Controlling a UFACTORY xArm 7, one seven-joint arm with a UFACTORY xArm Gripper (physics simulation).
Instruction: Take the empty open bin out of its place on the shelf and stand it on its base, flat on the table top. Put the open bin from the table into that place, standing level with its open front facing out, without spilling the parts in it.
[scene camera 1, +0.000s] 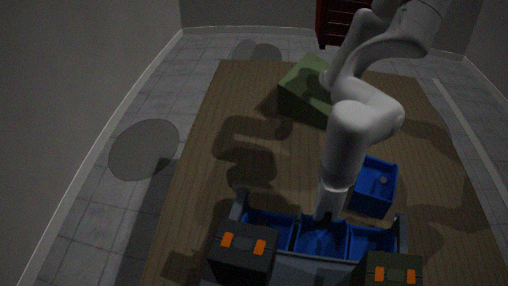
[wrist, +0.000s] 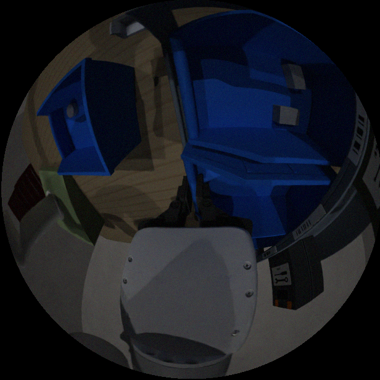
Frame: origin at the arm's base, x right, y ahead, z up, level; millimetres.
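Where they show: gripper, fingertip midpoint: (scene camera 1: 321, 222).
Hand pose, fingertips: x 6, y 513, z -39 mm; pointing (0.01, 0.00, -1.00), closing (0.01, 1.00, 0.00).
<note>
After its pixels a point has its place.
The empty blue open bin (scene camera 1: 310, 237) {x 24, y 550, z -51 mm} (wrist: 265, 215) sits in the middle place of the grey shelf (scene camera 1: 300, 262) {x 40, y 653, z 37 mm} (wrist: 300, 229), between two other blue bins. My gripper (scene camera 1: 325, 218) {x 6, y 513, z -39 mm} (wrist: 194, 182) is shut on this bin's front lip, with one dark finger on each side of the thin blue wall. In the scene view the arm partly hides the grip. The other open bin (scene camera 1: 367, 204) {x -101, y 458, z -25 mm} (wrist: 114, 110) stands upright on the wooden table, out in front of the shelf, with a small round grey part (scene camera 1: 383, 179) {x -159, y 348, z -52 mm} (wrist: 72, 110) in it.
The right neighbour bin (scene camera 1: 372, 240) {x -126, y 537, z -56 mm} (wrist: 230, 107) holds grey blocks. The left neighbour bin (scene camera 1: 275, 227) {x 106, y 534, z -56 mm} stands on the other side. Two dark toolboxes (scene camera 1: 242, 252) {x 125, y 705, z 157 mm} (scene camera 1: 395, 267) {x -104, y 689, z 132 mm} with orange latches are on top of the shelf. A green sloped block (scene camera 1: 302, 87) {x 107, y 94, z 27 mm} lies farther back on the table (scene camera 1: 200, 165) {x 337, y 386, z -65 mm}.
</note>
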